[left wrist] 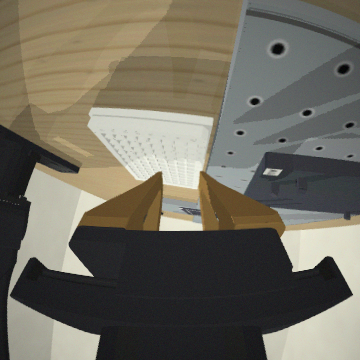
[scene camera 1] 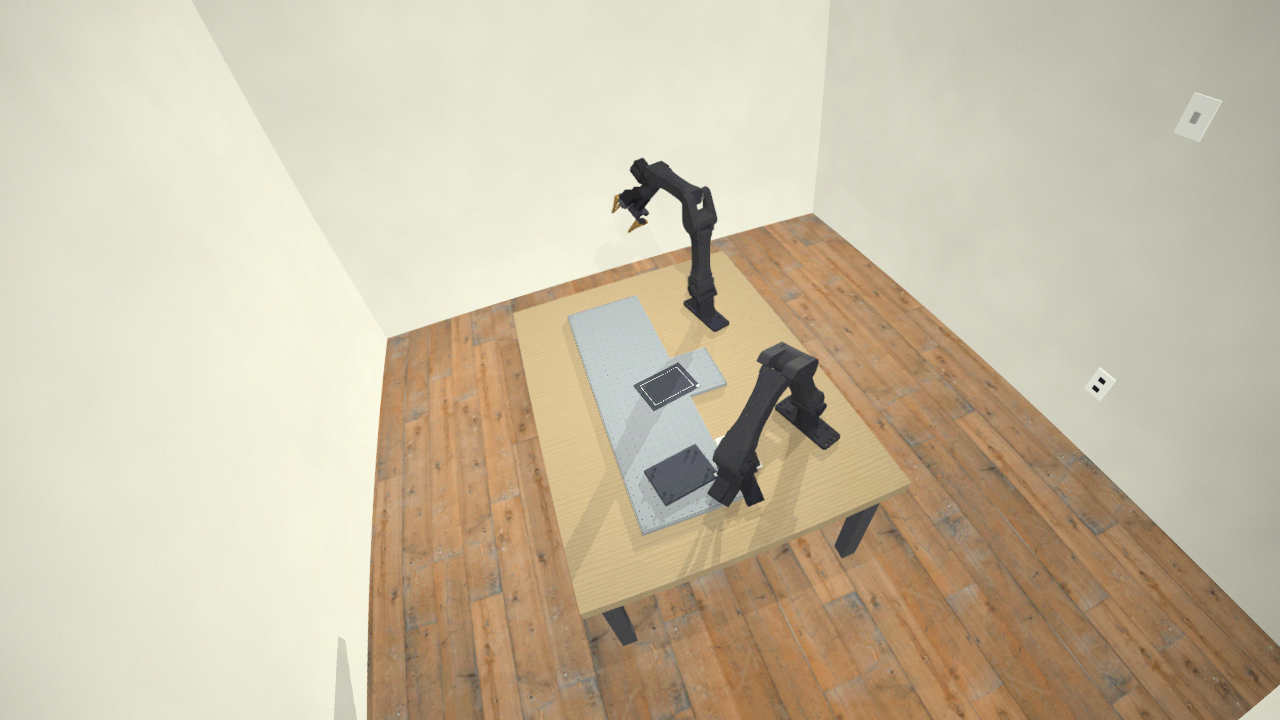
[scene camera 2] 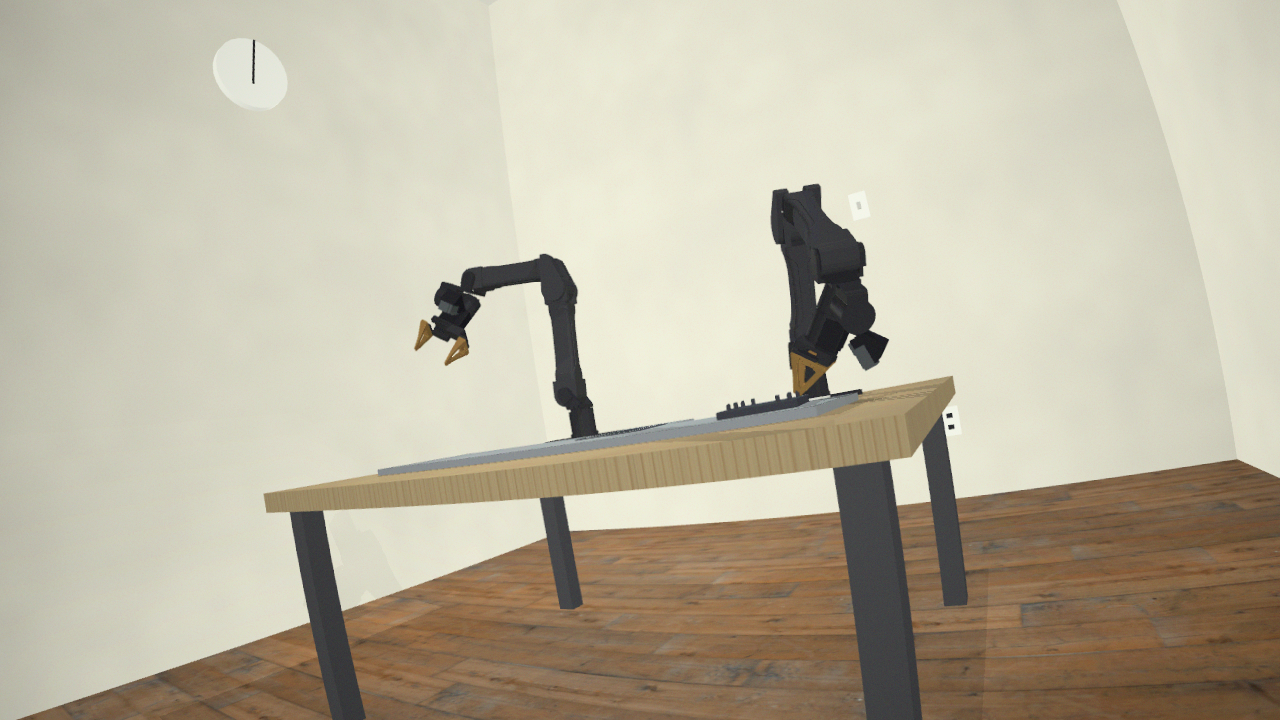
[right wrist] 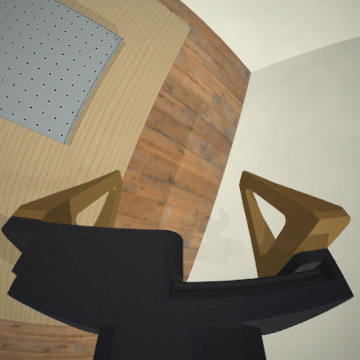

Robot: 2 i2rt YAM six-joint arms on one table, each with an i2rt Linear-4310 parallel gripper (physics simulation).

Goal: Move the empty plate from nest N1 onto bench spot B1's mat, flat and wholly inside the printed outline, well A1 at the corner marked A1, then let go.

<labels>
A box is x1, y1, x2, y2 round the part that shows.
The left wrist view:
my left gripper: [9, 171, 351, 359]
white well plate: [87, 107, 212, 188], on the table
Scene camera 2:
my left gripper: [790, 308, 840, 395]
my right gripper: [414, 315, 468, 365]
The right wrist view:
my right gripper: [1, 170, 353, 359]
</labels>
